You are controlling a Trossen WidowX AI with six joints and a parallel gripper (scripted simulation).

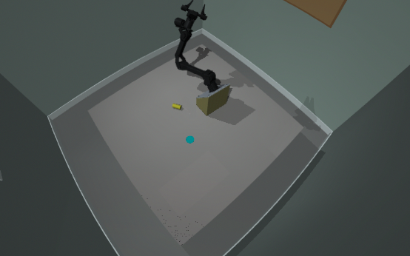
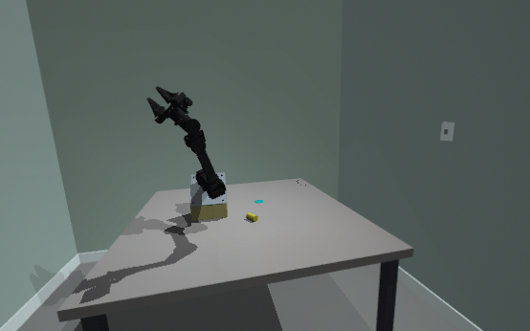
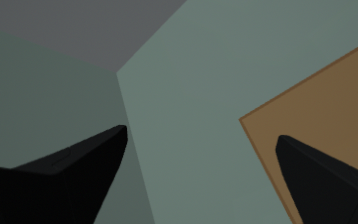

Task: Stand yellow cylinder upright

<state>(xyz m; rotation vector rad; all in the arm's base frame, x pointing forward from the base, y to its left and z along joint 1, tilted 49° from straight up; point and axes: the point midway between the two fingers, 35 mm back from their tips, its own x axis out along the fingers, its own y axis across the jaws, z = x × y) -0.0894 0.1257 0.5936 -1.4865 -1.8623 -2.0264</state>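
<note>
Right now the yellow tall cylinder is 66 cm below my gripper tip, 42 cm ahead of it and 18 cm to the left of it. Also, from my gripper tip: cyan circle 67 cm below, 55 cm ahead, 45 cm to the left.
</note>
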